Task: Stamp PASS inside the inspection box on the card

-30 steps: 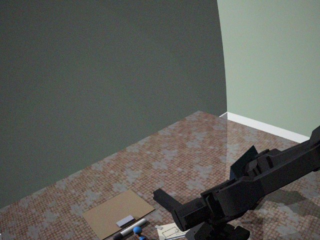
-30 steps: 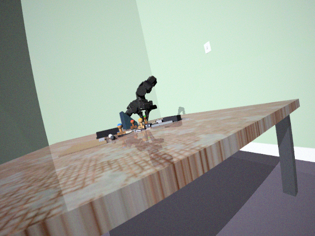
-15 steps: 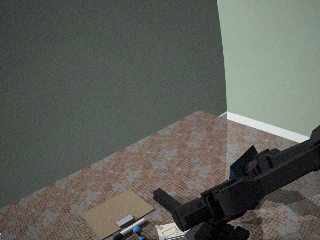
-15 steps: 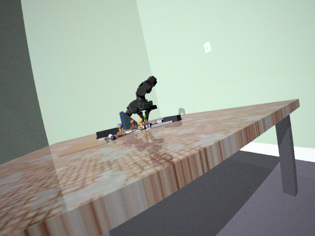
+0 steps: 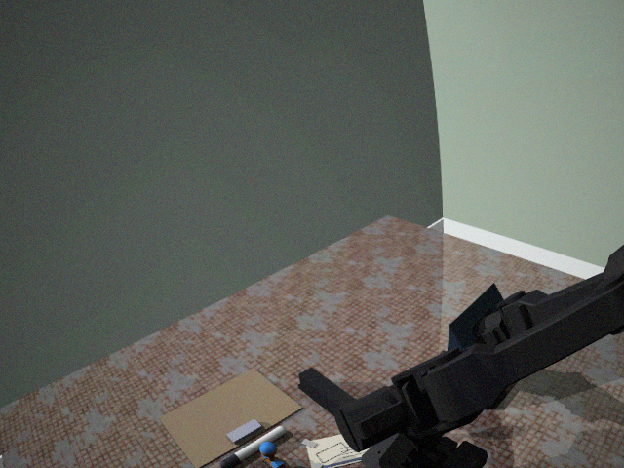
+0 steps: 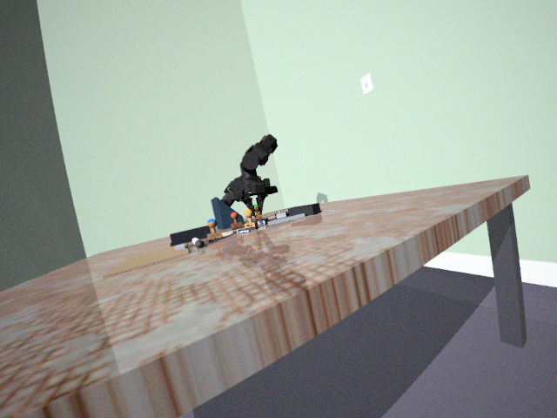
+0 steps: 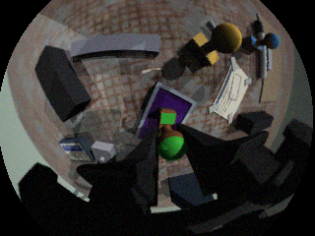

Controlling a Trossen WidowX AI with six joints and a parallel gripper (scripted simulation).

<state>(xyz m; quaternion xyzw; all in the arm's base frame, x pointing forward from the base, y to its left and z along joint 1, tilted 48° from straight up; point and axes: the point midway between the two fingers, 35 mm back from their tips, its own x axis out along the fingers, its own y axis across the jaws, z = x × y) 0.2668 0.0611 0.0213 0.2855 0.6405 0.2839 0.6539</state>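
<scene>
The green-knobbed stamp is right at my gripper tip. Round my gripper tip: red-knobbed stamp 70 mm behind, 70 mm to the right, 20 mm below; purple ink pad 30 mm below; yellow-knobbed stamp 90 mm ahead, 60 mm to the right, 20 mm below.
</scene>
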